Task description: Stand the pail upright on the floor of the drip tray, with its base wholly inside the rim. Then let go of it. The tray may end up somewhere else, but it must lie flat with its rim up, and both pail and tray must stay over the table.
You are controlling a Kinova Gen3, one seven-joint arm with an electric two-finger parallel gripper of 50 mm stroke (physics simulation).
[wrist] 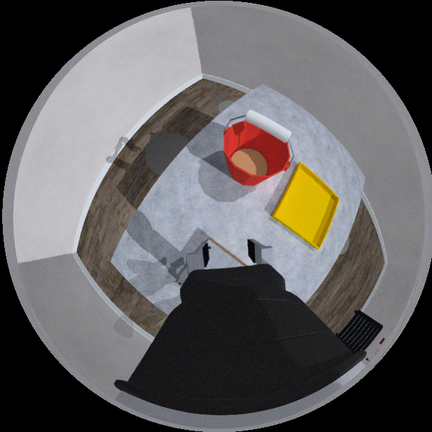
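Note:
The red pail [274, 148] stands upright on the table, open top toward the camera, with a tan disc showing at its inside bottom. Its wire handle with a white grip [268, 126] lies over at the rim's far side. The yellow drip tray [306, 206] lies flat, rim up, to the right of the pail and apart from it. My gripper [227, 249] is open and empty, nearer the bottom of the view than both; the pail is above it in the view, the tray up and to the right.
The grey table [175, 210] bears both things. A thin brown edge [227, 251] of a board shows between and beyond my fingers, the rest partly hidden by the gripper body. Wooden floor [102, 220] lies beyond the table's edges. A black slatted object [359, 331] is at the lower right.

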